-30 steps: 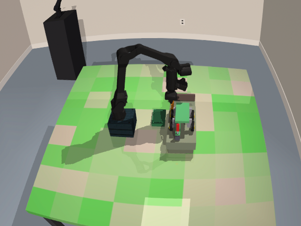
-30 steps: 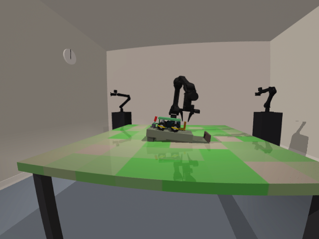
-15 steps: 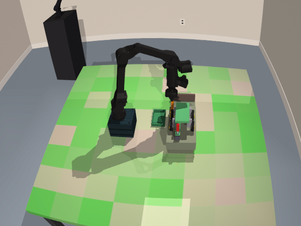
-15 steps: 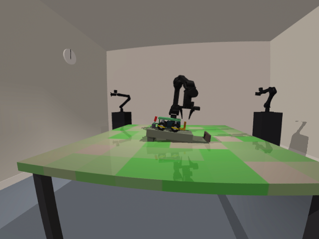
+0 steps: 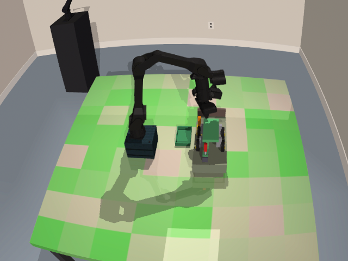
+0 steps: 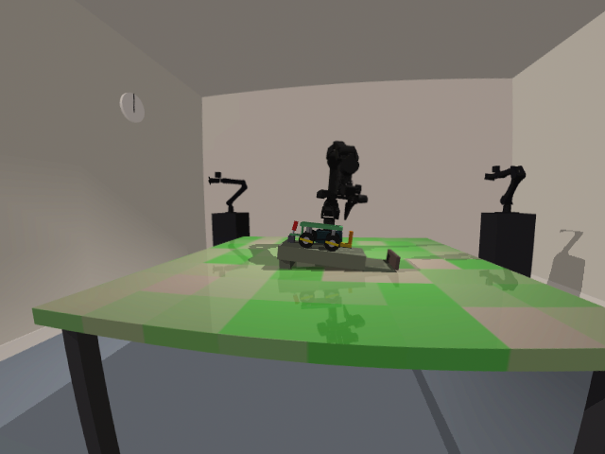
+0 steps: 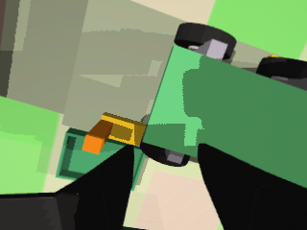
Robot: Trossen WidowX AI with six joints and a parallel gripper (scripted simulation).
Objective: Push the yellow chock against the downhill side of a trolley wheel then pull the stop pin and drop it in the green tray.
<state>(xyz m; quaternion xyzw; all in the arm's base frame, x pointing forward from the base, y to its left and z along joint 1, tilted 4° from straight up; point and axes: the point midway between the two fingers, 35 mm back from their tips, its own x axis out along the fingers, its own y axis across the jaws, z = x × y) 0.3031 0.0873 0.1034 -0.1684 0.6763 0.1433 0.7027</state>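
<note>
Right now my gripper tip is 30 mm short of the red-headed stop pin, 170 mm to the left of it and 40 mm above it. The rest, counted from my gripper tip: yellow chock 30 mm behind, 20 mm to the left, 90 mm below; then trolley 40 mm ahead, 70 mm to the right, 60 mm below; then grey ramp 30 mm ahead, 60 mm to the right, 130 mm below.
</note>
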